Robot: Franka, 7 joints.
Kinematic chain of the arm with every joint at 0, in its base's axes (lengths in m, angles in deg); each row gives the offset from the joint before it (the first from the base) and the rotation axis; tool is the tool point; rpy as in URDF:
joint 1: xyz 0 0 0.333 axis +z
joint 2: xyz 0 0 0 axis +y
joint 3: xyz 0 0 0.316 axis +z
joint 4: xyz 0.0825 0 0 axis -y
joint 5: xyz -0.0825 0 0.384 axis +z
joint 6: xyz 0 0 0 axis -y
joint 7: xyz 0.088 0 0 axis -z
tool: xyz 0 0 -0.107 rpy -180 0 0
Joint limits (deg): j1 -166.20..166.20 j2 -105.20..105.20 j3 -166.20..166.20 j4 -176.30..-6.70 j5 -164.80..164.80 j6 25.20..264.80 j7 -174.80..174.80
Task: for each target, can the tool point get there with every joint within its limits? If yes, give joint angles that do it. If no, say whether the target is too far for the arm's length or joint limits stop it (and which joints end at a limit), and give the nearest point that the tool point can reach.
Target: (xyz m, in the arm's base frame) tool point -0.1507 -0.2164 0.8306
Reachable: yes | joints 129.27 -88.91 29.22 -126.76 -123.19 130.20 -52.21
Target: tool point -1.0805 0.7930 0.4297
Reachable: no: too far | nearest point -0.6898 0.5063 0.3947 | short by 0.486 m
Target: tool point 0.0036 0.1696 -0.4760
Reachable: no: joint limits stop it (at a limit: joint 2) | nearest point 0.0041 0.1913 -0.3527 | short by 0.125 m
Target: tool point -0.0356 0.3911 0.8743
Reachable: yes | joints 116.78 -15.16 -1.26 -87.88 -95.58 64.94 -68.51
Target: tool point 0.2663 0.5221 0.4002
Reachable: yes | joints 72.43 23.38 -22.66 -117.61 130.48 50.35 99.85
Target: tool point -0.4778 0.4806 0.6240
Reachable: yes | joints -77.50 -57.77 -79.38 -43.49 112.00 217.36 108.10
